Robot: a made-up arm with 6 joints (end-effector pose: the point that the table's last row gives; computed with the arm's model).
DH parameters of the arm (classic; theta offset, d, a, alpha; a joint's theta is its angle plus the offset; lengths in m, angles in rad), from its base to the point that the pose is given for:
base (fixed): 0.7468 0 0.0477 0
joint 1: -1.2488 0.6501 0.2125 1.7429
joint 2: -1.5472 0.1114 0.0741 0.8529
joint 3: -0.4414 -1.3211 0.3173 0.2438
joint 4: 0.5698 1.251 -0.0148 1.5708
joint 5: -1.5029 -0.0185 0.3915 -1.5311
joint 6: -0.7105 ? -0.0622 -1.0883
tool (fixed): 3.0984 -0.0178 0 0
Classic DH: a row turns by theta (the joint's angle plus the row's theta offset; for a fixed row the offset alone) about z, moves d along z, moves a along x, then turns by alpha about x.
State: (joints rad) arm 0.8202 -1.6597 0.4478 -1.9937 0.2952 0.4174
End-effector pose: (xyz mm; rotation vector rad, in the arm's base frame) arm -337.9 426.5 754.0 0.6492 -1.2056 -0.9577
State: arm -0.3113 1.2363 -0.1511 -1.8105 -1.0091 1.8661
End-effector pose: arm 517.1 -185.8 815.1 0.9834 2.2162 1.4703
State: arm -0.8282 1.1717 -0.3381 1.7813 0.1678 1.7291
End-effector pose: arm 395.0 -342.3 785.9 -2.1588 1.1281 1.6536
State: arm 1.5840 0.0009 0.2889 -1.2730 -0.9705 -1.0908
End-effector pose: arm 70.7 568.8 433.7 -0.9351 0.6057 0.5742
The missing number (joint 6, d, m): 0.1443
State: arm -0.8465 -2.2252 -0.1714 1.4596 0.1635 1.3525
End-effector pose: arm 264.7 178.6 729.8 0.9407 -1.7620 0.7989
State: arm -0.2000 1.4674 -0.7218 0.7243 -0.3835 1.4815
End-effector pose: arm 532.9 259.2 824.3 1.6130 1.1189 -1.1521
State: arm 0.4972 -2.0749 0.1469 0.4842 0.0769 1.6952
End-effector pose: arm -244.4 344.3 775.0 1.3064 -0.8919 1.4653
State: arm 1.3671 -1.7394 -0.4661 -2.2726 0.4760 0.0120
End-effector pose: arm -150.8 665.8 815.6 -0.3961 -1.1902 -1.1643
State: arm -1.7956 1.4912 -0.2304 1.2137 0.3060 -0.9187
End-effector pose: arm -127.2 -414.4 850.3 -0.2728 -0.7105 1.0700
